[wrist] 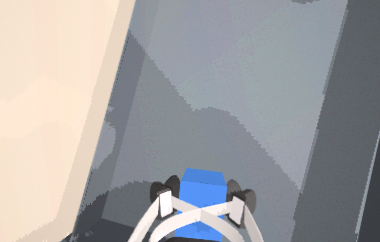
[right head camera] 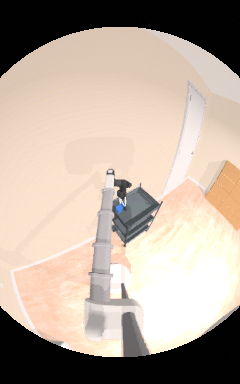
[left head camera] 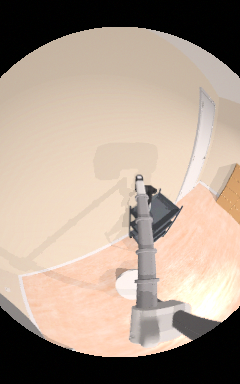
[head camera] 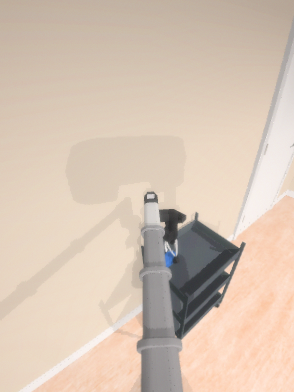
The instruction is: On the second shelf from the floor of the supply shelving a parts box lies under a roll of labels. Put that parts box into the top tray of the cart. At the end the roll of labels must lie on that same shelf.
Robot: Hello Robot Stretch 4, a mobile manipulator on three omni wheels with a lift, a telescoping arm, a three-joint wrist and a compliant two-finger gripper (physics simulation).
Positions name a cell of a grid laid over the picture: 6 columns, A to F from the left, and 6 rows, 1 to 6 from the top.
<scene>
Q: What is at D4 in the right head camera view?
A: A dark grey cart.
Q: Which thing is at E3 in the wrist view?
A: A dark grey cart.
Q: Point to a white door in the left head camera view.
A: F2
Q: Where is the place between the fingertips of my gripper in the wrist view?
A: At D5
</scene>
